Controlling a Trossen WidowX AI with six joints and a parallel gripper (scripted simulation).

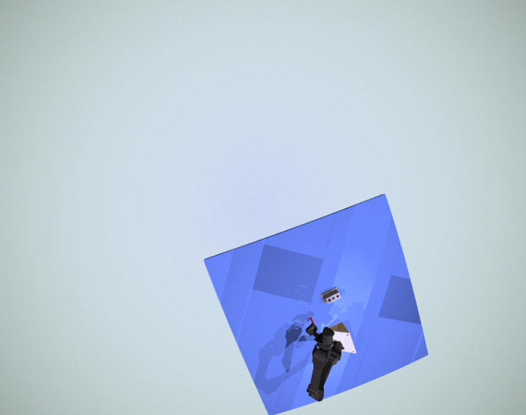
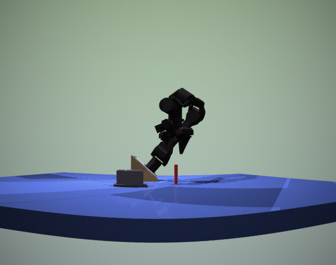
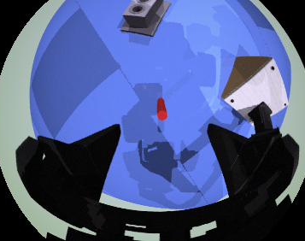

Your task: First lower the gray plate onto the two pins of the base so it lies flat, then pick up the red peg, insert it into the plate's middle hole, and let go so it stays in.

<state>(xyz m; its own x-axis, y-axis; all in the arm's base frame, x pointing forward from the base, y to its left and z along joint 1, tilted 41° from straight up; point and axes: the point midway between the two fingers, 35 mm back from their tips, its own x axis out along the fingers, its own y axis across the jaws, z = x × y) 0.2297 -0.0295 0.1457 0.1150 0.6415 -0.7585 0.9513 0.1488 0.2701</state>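
Right now my gripper tip is 80 mm above the red peg. Round my gripper tip: dark base 80 mm ahead, 190 mm to the right, 110 mm below; gray plate 80 mm ahead, 190 mm to the right, 80 mm below.
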